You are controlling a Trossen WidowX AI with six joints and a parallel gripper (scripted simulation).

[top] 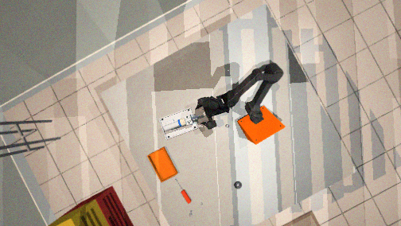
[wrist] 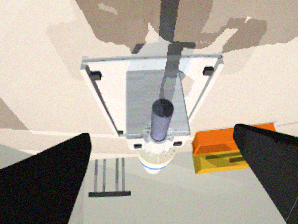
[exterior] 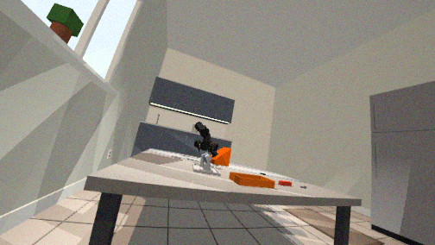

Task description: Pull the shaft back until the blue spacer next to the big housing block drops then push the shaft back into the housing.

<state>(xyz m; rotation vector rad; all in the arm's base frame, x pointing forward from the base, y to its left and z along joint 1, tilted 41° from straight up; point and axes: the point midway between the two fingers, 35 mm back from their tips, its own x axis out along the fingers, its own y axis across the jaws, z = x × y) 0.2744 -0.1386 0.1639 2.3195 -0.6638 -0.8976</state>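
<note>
My gripper tip is 70 mm short of the dark shaft, 20 mm to the left of it and 20 mm above it. From my gripper tip the other things lie so: orange tray: 380 mm ahead, 140 mm to the left, 90 mm below; then blue spacer: 120 mm ahead, 30 mm to the right, 20 mm below.
</note>
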